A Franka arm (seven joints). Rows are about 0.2 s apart.
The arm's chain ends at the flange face. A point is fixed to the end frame.
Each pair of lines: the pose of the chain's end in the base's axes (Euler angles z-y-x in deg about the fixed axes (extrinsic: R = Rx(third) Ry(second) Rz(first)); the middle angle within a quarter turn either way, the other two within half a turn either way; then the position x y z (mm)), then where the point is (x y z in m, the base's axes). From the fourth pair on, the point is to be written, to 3 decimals.
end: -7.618, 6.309, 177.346, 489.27, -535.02, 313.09
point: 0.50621 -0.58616 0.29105
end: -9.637, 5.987, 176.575, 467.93, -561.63, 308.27
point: 0.48648 -0.61253 0.28698
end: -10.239, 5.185, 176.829, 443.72, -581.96, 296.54
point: 0.46245 -0.63260 0.27480
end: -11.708, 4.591, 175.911, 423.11, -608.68, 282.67
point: 0.443 -0.659 0.262
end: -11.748, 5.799, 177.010, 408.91, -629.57, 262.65
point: 0.429 -0.680 0.241
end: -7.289, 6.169, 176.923, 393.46, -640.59, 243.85
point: 0.410 -0.692 0.222
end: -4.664, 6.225, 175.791, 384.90, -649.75, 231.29
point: 0.399 -0.702 0.210
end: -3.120, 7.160, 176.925, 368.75, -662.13, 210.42
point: 0.382 -0.714 0.189
